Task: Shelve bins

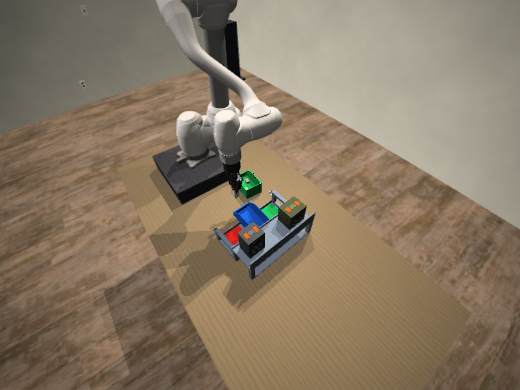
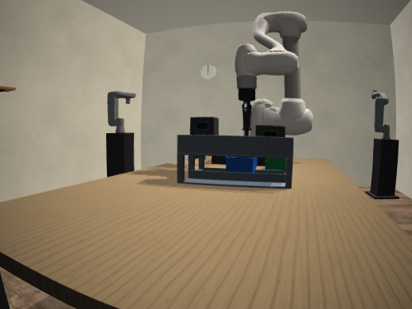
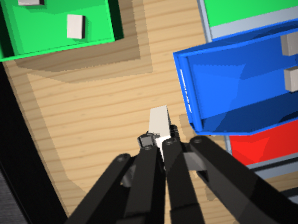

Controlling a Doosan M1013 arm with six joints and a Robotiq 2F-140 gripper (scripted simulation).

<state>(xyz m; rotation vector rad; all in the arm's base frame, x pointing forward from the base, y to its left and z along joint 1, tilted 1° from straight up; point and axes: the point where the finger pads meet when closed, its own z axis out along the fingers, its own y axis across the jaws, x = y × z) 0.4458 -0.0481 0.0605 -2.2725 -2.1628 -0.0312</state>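
Now: hand 120 mm short of the blue bin, 90 mm above it and 10 mm to the left of it. From my hand the other things lie so: olive box 280 mm ahead, 100 mm to the left; black box 260 mm ahead, 130 mm to the right, 10 mm above; green bin 150 mm to the left, 110 mm below, 100 mm behind.
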